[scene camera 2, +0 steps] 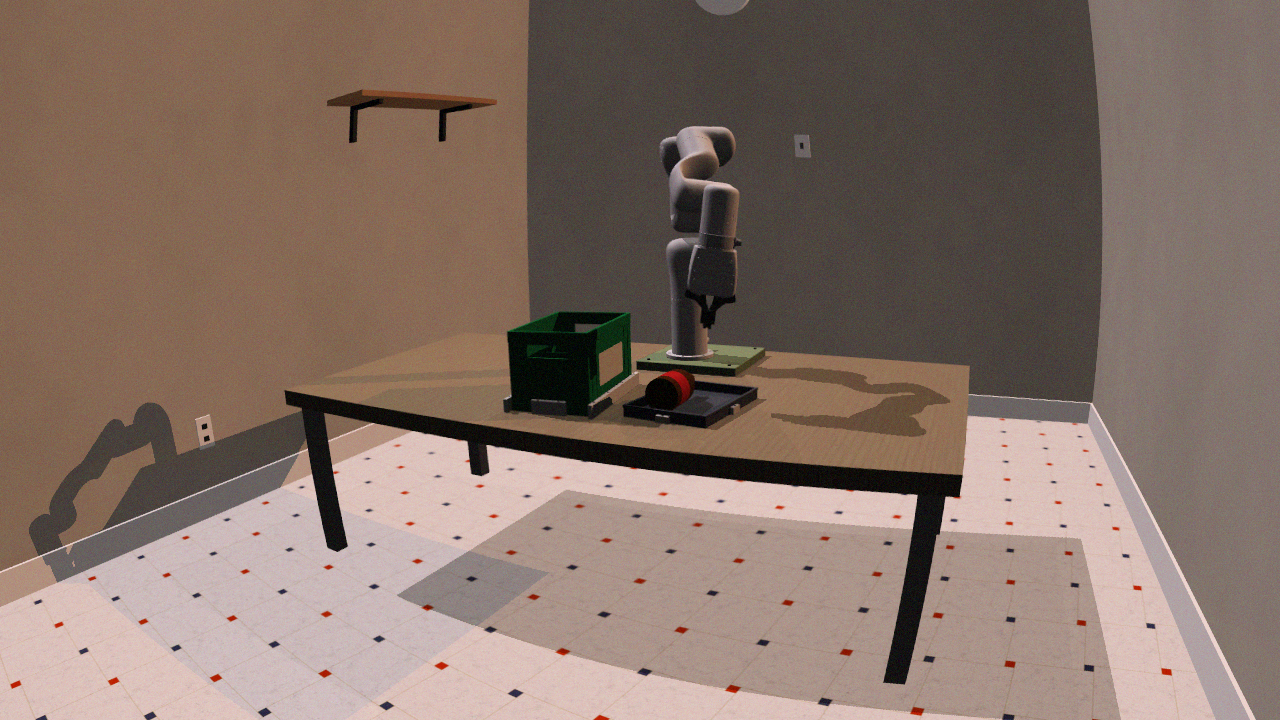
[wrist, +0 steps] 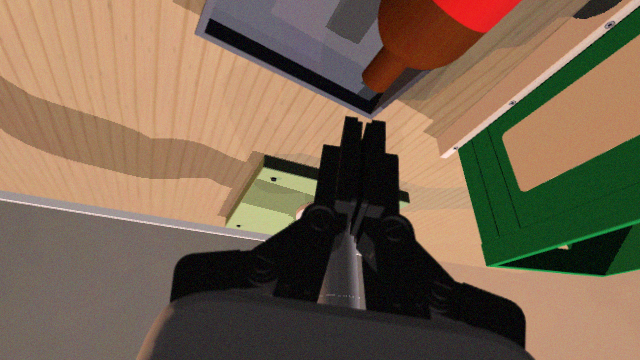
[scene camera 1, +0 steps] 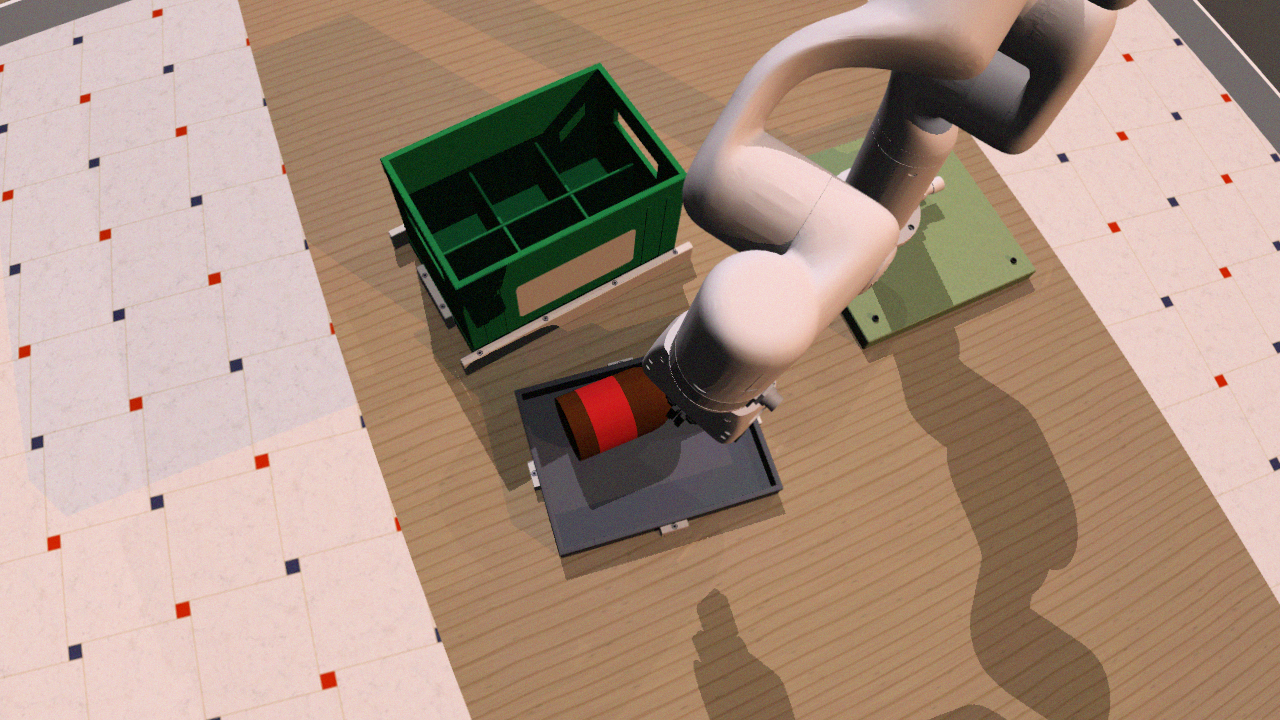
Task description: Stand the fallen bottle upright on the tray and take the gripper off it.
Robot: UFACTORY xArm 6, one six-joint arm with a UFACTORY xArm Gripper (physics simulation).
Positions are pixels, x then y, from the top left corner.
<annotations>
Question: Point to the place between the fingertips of the gripper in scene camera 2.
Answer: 706,327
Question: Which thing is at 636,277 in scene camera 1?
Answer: A pale rail.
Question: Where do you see a brown bottle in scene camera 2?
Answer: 668,391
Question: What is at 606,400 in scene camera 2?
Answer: A pale rail.
</annotations>
